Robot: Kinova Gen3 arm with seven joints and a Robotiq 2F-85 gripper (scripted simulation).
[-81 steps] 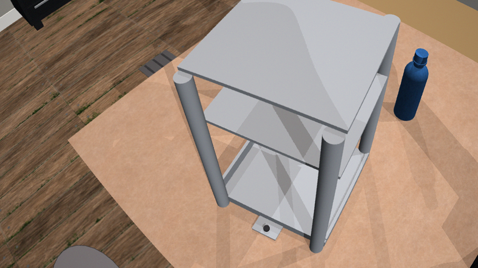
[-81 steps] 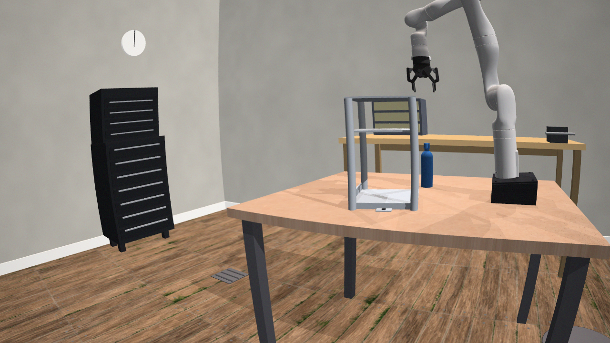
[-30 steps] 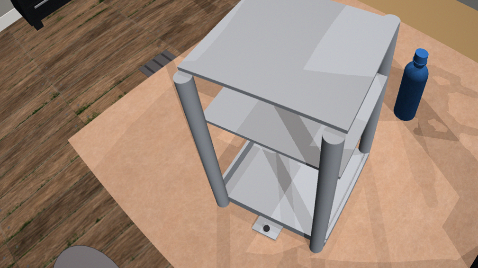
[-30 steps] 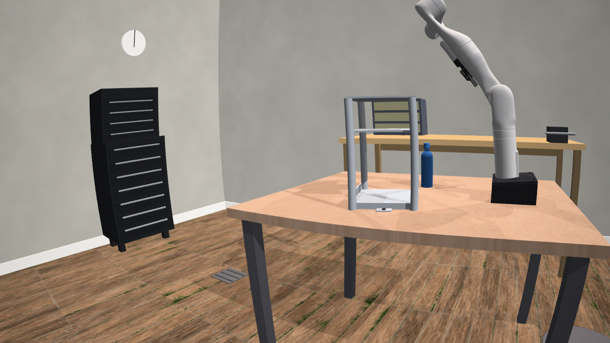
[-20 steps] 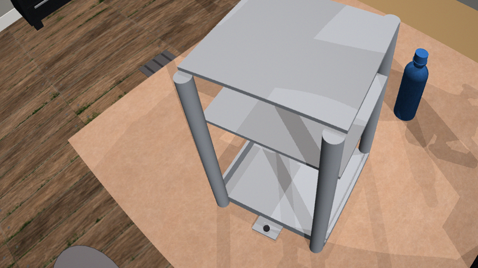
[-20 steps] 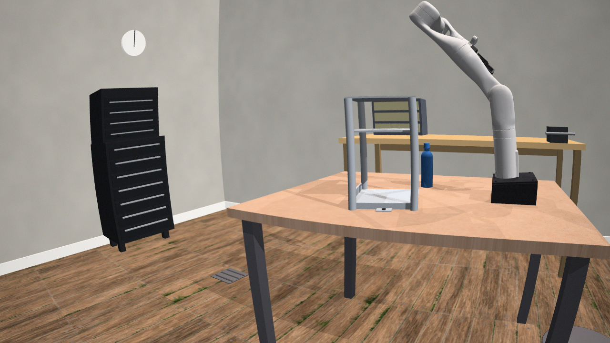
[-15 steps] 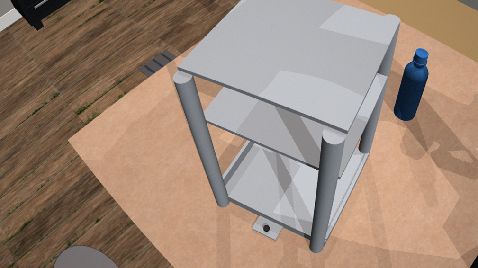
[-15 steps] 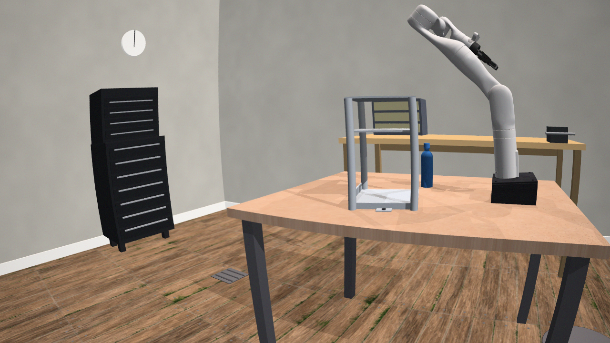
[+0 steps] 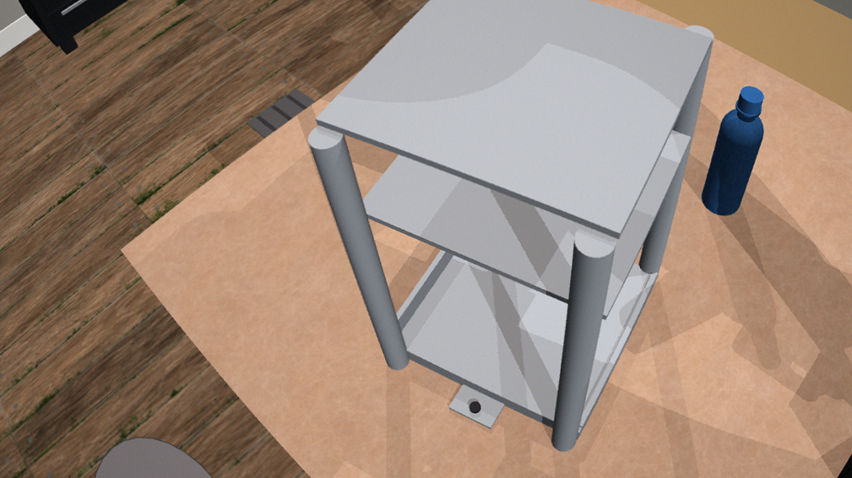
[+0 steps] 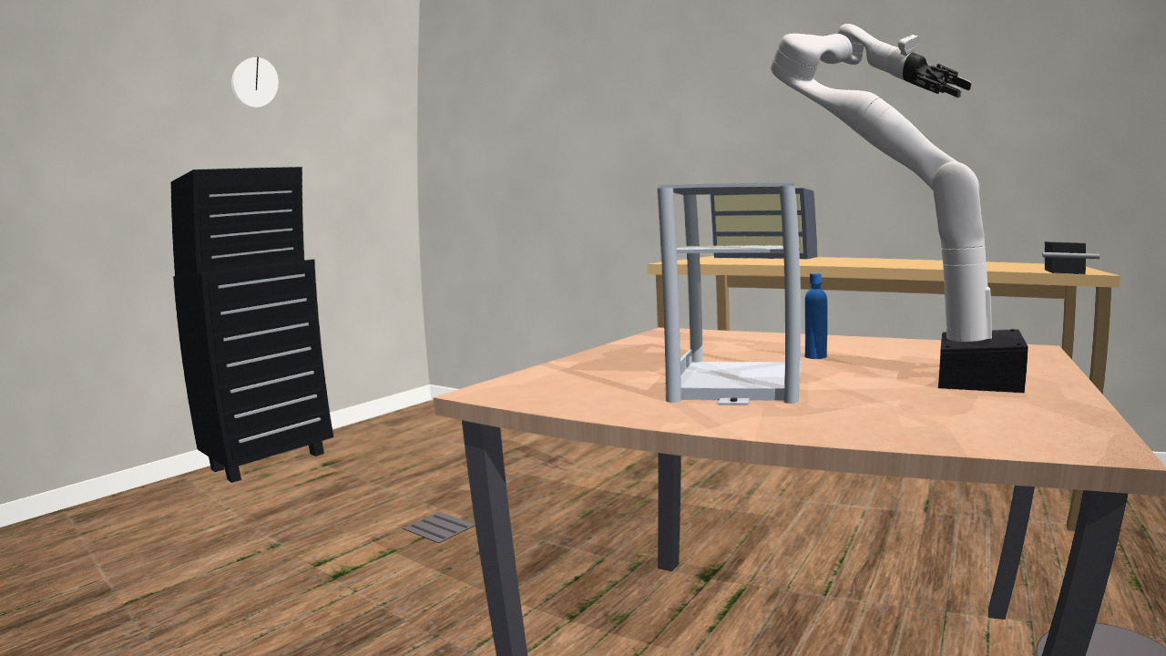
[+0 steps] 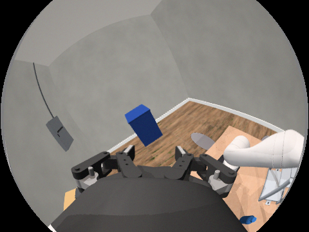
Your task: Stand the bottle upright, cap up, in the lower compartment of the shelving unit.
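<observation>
Right now my hand is 49 cm above the blue bottle, 39 cm short of it and 5 cm to the right of it. Also, from my hand: grey shelving unit (52 cm ahead, 43 cm below, 33 cm to the left).
</observation>
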